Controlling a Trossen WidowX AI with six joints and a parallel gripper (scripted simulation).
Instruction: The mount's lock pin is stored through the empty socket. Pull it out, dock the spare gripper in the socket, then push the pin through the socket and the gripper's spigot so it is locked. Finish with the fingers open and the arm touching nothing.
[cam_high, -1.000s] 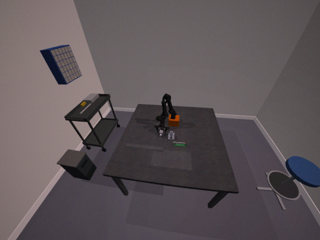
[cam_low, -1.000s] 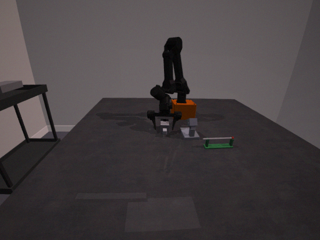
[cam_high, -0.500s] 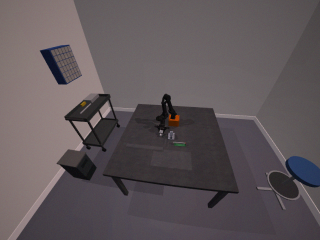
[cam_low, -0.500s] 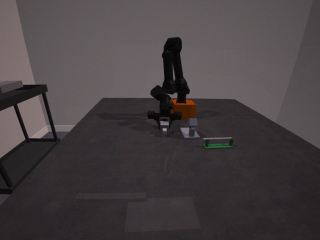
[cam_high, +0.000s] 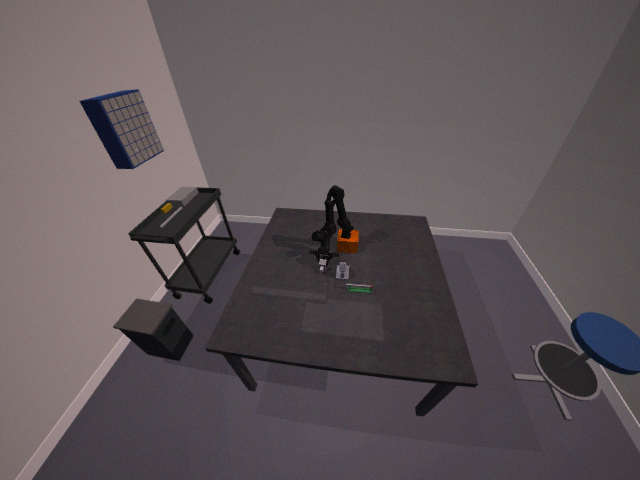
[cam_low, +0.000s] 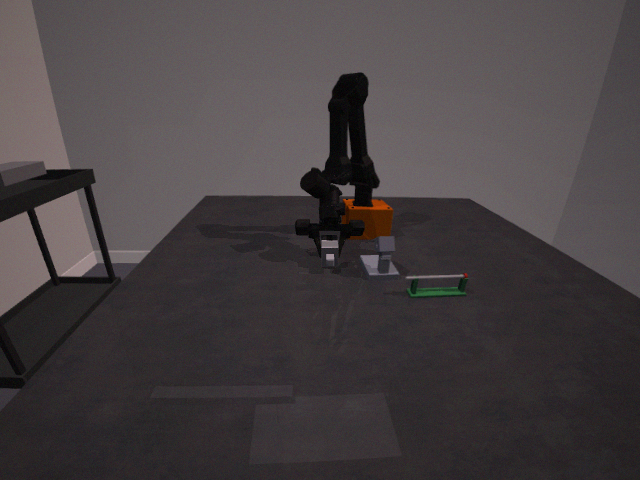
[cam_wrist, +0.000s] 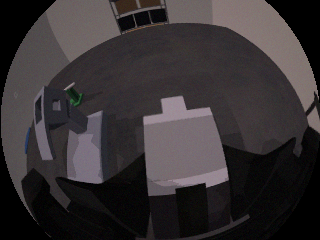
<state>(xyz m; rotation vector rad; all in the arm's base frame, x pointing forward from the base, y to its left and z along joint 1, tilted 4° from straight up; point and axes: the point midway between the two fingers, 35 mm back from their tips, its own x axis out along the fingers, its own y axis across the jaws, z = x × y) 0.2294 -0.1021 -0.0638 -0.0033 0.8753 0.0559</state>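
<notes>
Now: the grey mount 2 cm ahead of my gripper tip, 14 cm to the left of it and 2 cm above it. Round my gripper tip: spare gripper: 1 cm behind, 1 cm above; then green cradle: 11 cm ahead, 26 cm to the left.
</notes>
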